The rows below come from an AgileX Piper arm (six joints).
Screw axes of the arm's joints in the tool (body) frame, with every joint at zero. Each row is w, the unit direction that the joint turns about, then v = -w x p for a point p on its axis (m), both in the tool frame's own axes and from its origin. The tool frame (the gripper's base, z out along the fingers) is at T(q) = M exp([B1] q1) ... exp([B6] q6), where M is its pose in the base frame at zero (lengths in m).
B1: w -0.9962 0 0.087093 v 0 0.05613 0
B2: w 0 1 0 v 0.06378 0 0.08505
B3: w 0 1 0 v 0.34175 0 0.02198
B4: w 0 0 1 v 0 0 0
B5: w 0 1 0 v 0.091 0 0
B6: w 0 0 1 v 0 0 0
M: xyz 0.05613 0 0.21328 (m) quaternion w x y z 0.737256 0 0.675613 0
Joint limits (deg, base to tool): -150..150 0..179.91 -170..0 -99.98..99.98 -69.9..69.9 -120..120
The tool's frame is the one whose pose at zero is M.
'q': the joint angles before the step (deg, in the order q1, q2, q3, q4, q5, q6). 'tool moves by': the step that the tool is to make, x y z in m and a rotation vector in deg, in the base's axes. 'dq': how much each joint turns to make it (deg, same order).
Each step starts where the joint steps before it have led.
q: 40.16, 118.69, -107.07, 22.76, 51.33, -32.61
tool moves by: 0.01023, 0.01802, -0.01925, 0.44, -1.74, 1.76
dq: 0.86, 4.79, -3.58, 0.62, -2.28, -2.38
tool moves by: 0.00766, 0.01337, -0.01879, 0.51, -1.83, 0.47
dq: 0.71, 3.63, -1.90, 0.17, -3.30, -1.41
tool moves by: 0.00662, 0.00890, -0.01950, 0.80, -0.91, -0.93
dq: 0.39, 2.92, -0.60, 0.48, -3.75, -0.34
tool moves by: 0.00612, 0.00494, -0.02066, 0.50, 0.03, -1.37
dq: 0.05, 2.62, -0.02, 0.73, -3.18, -0.03
